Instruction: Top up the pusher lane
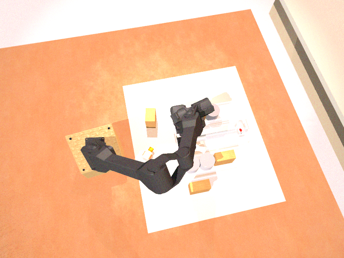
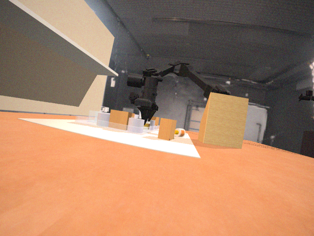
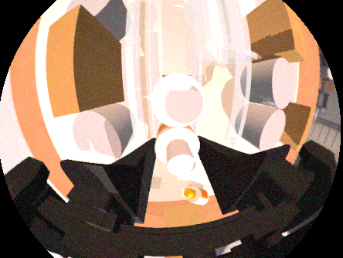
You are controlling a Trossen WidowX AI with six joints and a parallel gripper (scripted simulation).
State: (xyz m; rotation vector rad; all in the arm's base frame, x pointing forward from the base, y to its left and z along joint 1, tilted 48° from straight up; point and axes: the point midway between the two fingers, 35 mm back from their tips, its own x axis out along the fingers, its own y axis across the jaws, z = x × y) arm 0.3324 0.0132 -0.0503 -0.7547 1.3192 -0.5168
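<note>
Now: gripper tip 120 mm past the orange-brown block, 90 mm to the right of it and 10 mm below it. Round my gripper tip: red dot (230 mm ahead, 40 mm above, 20 mm to the right); clear sprung lane (150 mm ahead, 10 mm to the right, 10 mm below).
</note>
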